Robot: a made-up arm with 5 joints.
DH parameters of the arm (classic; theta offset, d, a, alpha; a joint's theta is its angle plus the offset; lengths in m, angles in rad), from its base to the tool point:
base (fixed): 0 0 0.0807 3.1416
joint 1: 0 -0.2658 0.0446 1.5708
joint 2: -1.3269 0 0.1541 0
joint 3: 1.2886 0 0.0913 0
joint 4: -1.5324 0.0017 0 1.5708
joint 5: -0.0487 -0.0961 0 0
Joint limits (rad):
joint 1: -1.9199..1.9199
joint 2: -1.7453..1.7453
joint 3: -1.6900..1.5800
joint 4: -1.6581..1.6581
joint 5: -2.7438..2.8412
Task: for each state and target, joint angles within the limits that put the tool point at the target. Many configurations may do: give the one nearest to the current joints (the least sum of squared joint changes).
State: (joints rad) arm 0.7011 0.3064 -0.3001 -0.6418 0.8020
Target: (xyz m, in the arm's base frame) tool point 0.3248 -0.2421 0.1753
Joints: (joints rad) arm 0.7862 1.2006 -0.2953 -0.4727 0.8020
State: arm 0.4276 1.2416 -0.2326 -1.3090 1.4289
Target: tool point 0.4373 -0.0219 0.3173
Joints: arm 0.0661 1.0367 -0.5373 -1.0226 1.4289
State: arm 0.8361 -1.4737 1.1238 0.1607 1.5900
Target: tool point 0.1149 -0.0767 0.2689
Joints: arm 1.1716 -1.1675 1.5647 0.2473 1.5900
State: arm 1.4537 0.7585 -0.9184 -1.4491 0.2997
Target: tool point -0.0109 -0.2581 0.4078
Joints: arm 1.9180 1.0574 -1.0788 -1.6581 0.2997
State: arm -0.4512 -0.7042 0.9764 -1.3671 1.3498
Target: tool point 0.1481 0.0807 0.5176
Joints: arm -0.8588 -0.5657 0.4794 -1.2889 1.3498
